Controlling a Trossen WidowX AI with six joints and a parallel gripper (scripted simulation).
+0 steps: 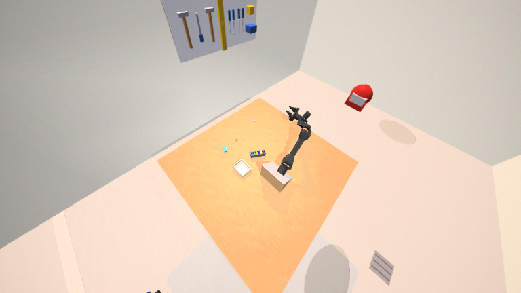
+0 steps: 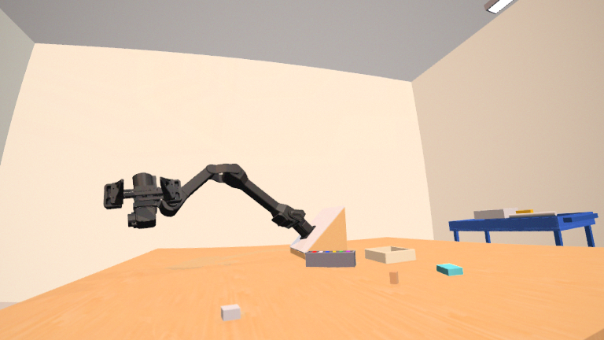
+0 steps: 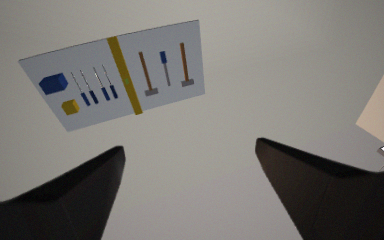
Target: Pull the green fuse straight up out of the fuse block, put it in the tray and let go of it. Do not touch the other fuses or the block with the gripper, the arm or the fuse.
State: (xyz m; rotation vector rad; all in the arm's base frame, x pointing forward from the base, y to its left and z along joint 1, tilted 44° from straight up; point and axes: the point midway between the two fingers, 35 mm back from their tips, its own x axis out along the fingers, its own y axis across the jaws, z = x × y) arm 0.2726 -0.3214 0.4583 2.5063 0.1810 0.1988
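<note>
The green fuse is 52 cm to the left of my gripper tip and 20 cm below it. From my gripper tip the other things lie so: beige tray (69 cm to the left, 23 cm below).
</note>
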